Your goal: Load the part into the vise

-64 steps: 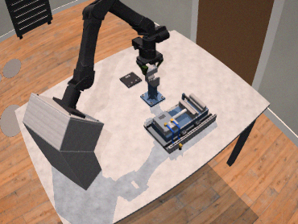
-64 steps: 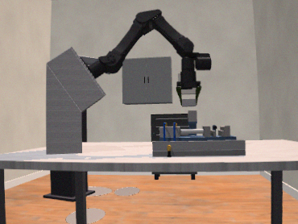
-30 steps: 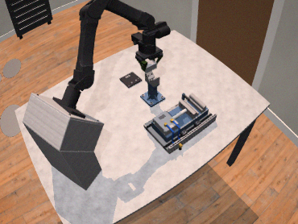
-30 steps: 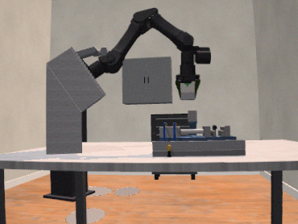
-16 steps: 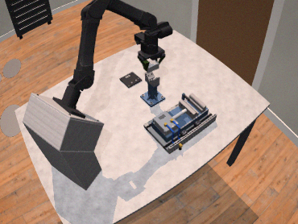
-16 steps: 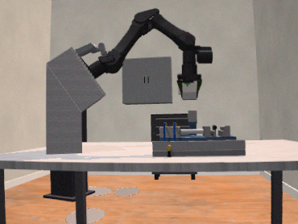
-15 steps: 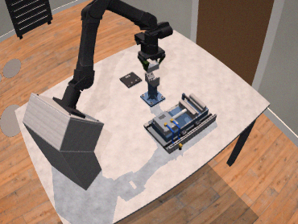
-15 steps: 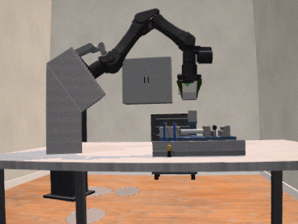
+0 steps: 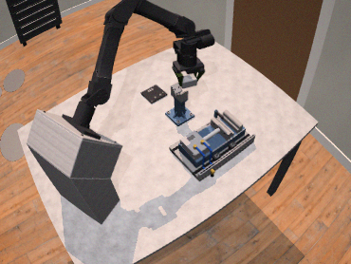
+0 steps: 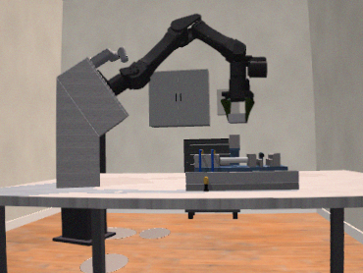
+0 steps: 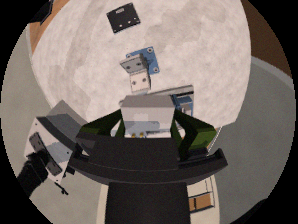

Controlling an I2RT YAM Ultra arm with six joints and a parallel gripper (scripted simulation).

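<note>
The moving jaw lies 7 cm ahead of my hand, 15 cm to the right of it and 14 cm below it. Round my hand: grey part: right at my hand; then fixed jaw: 14 cm ahead, 14 cm to the right, 14 cm below; then air cylinder rod: 2 cm ahead, 17 cm to the right, 14 cm below.
</note>
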